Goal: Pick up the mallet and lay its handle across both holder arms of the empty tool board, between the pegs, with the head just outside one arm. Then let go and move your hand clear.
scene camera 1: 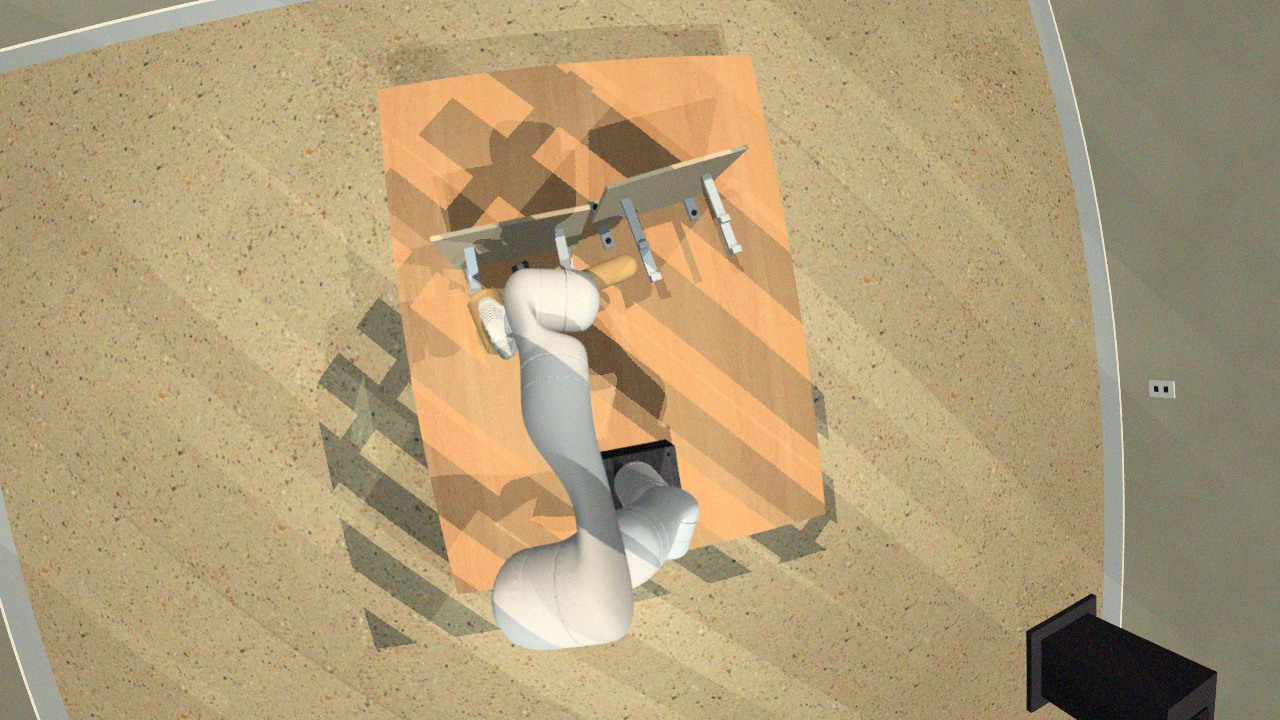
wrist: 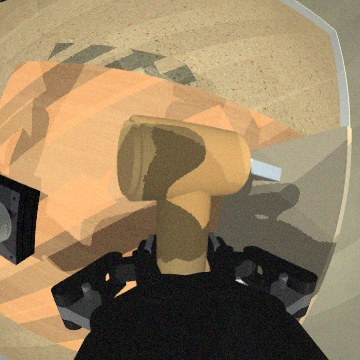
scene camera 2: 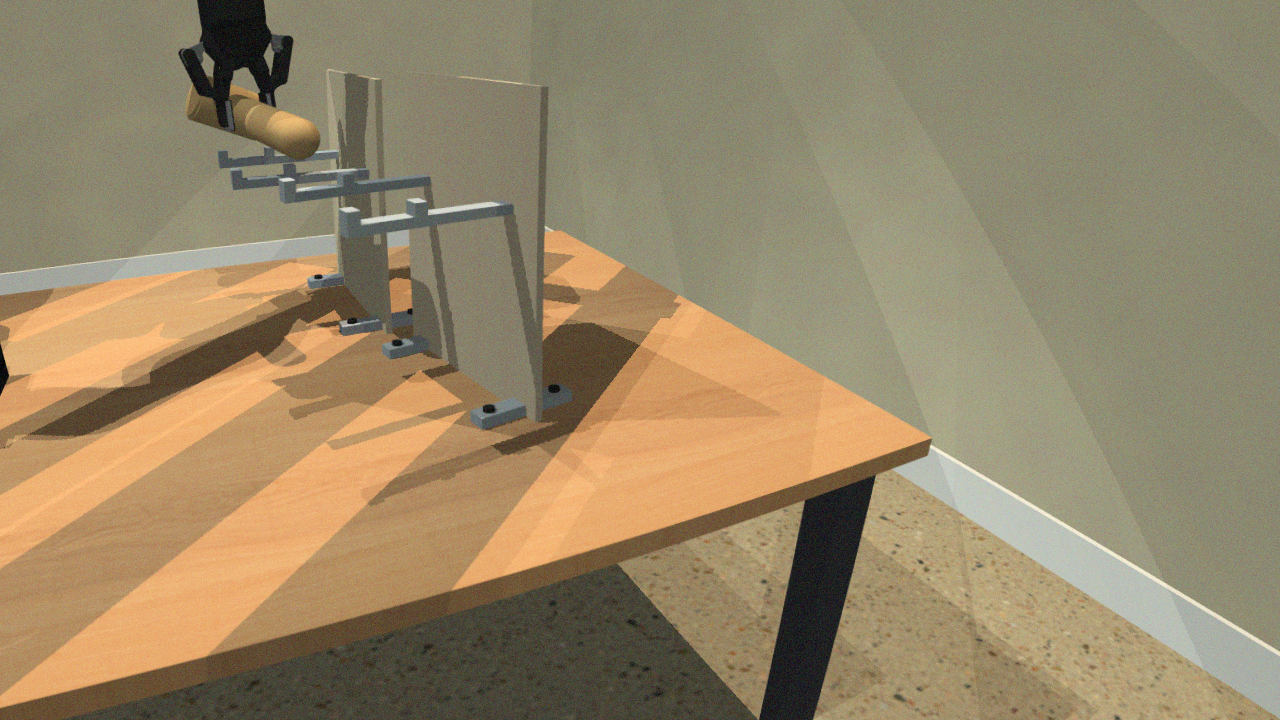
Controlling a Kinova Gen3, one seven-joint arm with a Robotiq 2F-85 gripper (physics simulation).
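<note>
The tan wooden mallet (scene camera 1: pixel 615 271) (scene camera 2: pixel 288 132) (wrist: pixel 184 225) is in the air above the holder arms, roughly along the boards. My gripper (scene camera 2: pixel 247 107) (wrist: pixel 180 242) is shut on its handle; in scene camera 1 the fingers are hidden under the arm. The left tool board (scene camera 1: pixel 528 234) (scene camera 2: pixel 361 197) (wrist: pixel 305 165) carries no tool. Its outer holder arm (scene camera 1: pixel 471 266) (wrist: pixel 266 170) runs partly under the mallet head in the wrist view. Its inner holder arm (scene camera 1: pixel 562 246) is partly hidden by my arm. The height gap between mallet and holder arms is hard to judge.
A second tool board (scene camera 1: pixel 671 183) (scene camera 2: pixel 483 179) stands beside it, also without a tool. Its near-side holder arm (scene camera 1: pixel 642 241) ends close to the mallet's handle end in scene camera 1. The boards stand on a wooden table (scene camera 1: pixel 733 385) (scene camera 2: pixel 716 394). My dark base plate (scene camera 1: pixel 657 450) is at the table's front.
</note>
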